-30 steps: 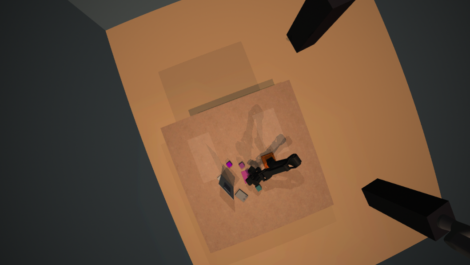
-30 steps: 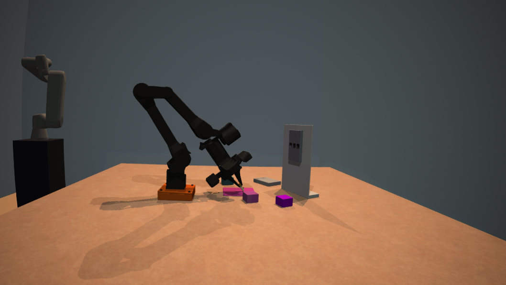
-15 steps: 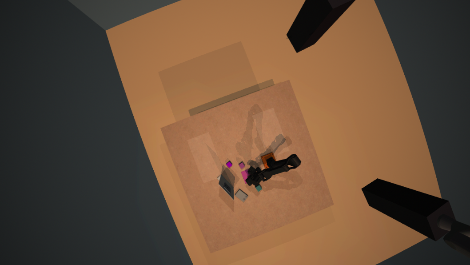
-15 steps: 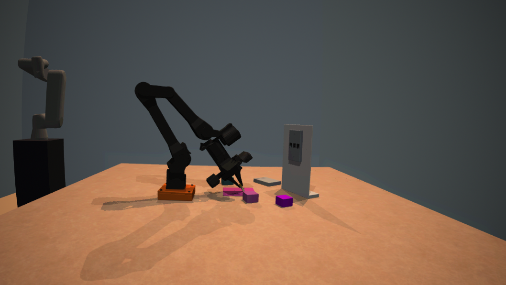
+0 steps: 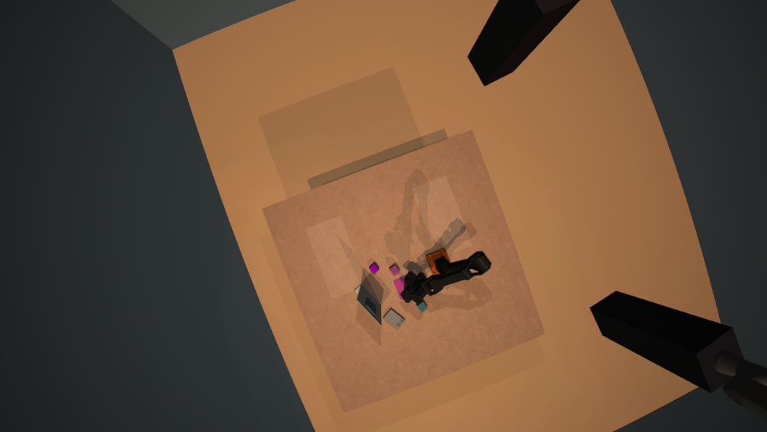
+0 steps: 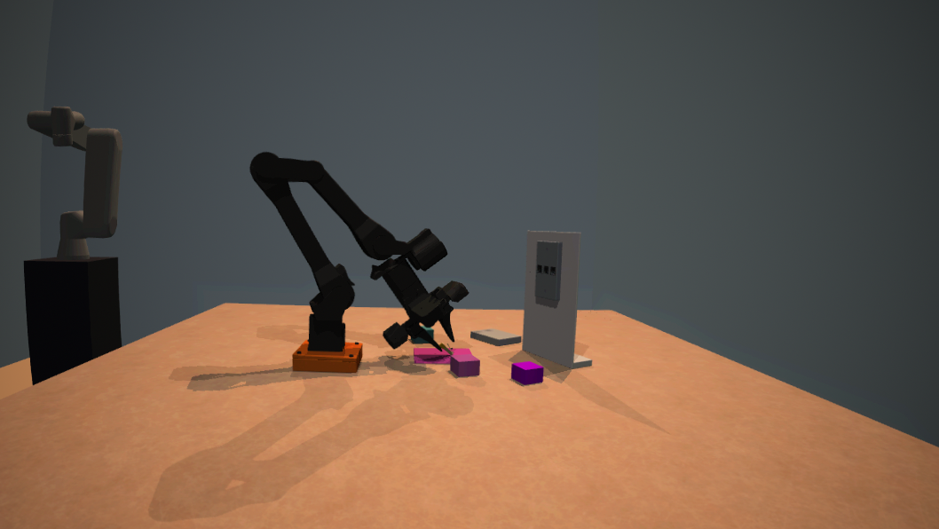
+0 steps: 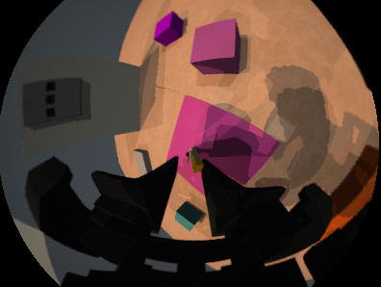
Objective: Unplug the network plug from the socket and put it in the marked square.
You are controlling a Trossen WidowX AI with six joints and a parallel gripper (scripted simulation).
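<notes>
Right now the network plug is right at my gripper tip. Round my gripper tip: flat grey slab (140 mm ahead, 130 mm to the left, 10 mm below); pink marked square (10 mm behind, 20 mm below); grey upright panel (200 mm ahead, 60 mm to the right, 100 mm above).
</notes>
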